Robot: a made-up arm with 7 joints.
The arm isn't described. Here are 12 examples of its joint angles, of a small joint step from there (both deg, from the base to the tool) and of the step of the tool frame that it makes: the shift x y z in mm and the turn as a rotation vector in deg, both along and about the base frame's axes.
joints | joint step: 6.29 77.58 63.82 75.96 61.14 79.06 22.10 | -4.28 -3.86 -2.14 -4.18 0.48 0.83 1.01
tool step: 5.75 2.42 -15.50 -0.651 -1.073 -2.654
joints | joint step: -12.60 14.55 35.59 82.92 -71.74 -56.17 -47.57 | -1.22 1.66 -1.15 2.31 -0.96 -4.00 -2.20
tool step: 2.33 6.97 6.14 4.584 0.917 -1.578
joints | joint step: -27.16 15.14 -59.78 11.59 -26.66 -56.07 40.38 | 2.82 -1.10 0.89 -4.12 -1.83 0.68 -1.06
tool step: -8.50 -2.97 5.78 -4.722 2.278 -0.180
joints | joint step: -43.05 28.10 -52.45 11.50 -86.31 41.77 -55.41 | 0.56 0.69 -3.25 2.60 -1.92 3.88 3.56
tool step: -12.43 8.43 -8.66 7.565 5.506 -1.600
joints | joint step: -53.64 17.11 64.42 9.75 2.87 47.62 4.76 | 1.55 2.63 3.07 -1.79 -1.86 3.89 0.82
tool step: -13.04 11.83 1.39 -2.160 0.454 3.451
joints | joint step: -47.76 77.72 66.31 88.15 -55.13 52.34 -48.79 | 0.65 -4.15 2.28 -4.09 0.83 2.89 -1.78
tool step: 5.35 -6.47 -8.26 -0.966 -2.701 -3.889
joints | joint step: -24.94 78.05 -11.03 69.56 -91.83 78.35 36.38 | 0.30 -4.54 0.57 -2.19 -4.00 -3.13 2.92
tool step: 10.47 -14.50 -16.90 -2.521 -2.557 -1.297
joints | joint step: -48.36 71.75 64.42 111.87 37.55 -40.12 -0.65 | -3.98 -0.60 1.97 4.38 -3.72 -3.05 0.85
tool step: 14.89 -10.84 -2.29 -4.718 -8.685 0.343
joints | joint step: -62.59 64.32 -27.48 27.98 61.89 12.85 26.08 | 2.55 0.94 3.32 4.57 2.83 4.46 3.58
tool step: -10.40 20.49 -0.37 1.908 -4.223 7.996
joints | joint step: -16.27 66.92 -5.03 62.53 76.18 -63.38 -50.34 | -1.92 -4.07 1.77 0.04 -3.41 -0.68 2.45
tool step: 10.18 -12.49 -10.47 -7.755 -7.593 1.174
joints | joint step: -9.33 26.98 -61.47 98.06 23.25 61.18 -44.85 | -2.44 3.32 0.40 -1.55 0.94 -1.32 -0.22
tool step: 13.99 10.56 5.44 0.360 -2.843 -1.243
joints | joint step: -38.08 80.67 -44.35 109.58 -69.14 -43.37 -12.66 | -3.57 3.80 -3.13 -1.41 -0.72 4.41 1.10
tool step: -1.29 3.22 18.03 0.805 -2.778 2.549
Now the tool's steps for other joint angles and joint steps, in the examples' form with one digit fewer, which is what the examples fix.
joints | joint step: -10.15 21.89 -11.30 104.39 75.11 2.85 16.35 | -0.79 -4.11 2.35 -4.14 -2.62 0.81 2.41
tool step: 10.3 -21.4 -12.4 -3.56 -8.18 2.09
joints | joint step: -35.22 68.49 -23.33 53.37 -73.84 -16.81 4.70 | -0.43 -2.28 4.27 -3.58 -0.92 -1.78 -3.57
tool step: 15.5 -14.9 5.9 -3.55 -6.88 -6.10
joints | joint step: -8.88 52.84 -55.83 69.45 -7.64 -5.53 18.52 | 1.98 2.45 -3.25 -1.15 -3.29 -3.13 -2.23
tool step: -11.6 4.7 4.0 -2.76 2.71 0.06
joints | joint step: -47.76 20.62 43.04 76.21 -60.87 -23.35 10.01 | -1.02 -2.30 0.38 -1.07 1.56 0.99 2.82
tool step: 5.4 -13.1 0.3 -2.55 1.15 -1.36
